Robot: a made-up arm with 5 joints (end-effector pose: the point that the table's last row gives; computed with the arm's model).
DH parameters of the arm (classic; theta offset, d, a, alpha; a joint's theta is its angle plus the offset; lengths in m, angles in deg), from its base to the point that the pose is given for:
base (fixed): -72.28 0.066 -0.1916 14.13
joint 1: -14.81 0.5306 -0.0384 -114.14
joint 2: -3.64 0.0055 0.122 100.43
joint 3: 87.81 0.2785 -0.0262 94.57
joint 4: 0 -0.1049 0.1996 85.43
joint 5: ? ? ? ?
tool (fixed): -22.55 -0.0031 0 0
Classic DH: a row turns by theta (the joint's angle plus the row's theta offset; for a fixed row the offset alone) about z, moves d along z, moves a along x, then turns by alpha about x.
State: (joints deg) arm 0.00 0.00 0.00 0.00 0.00
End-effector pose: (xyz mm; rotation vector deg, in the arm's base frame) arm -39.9 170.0 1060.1 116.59 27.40 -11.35
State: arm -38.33 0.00 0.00 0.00 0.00
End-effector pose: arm -53.7 2.9 1044.0 130.94 -9.19 -35.37
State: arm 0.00 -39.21 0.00 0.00 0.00
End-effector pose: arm -79.8 485.8 963.7 77.22 24.84 -11.56
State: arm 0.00 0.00 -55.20 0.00 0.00
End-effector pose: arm -5.4 16.0 1060.1 121.05 -31.03 -43.87
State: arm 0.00 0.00 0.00 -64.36 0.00
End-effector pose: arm 40.6 192.6 808.8 97.41 69.63 -74.41
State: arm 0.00 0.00 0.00 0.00 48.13
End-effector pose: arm -26.6 199.8 1060.1 121.72 -23.32 -39.86
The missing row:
joint 5: -2.08 -0.1898 -0.0399 -60.58
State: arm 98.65 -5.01 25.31 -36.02 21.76
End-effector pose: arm -461.2 307.6 819.0 12.44 79.86 23.08
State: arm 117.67 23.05 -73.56 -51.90 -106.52
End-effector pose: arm 40.0 455.2 736.7 -26.06 -174.64 -2.60
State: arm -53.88 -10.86 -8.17 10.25 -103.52
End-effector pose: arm -52.2 -52.5 1074.3 94.88 70.16 13.58
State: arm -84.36 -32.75 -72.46 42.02 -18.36
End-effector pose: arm 38.5 -23.3 1074.3 34.76 -75.55 -77.96
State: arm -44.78 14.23 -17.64 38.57 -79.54
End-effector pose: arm -274.2 -90.0 1068.2 97.99 15.09 12.03
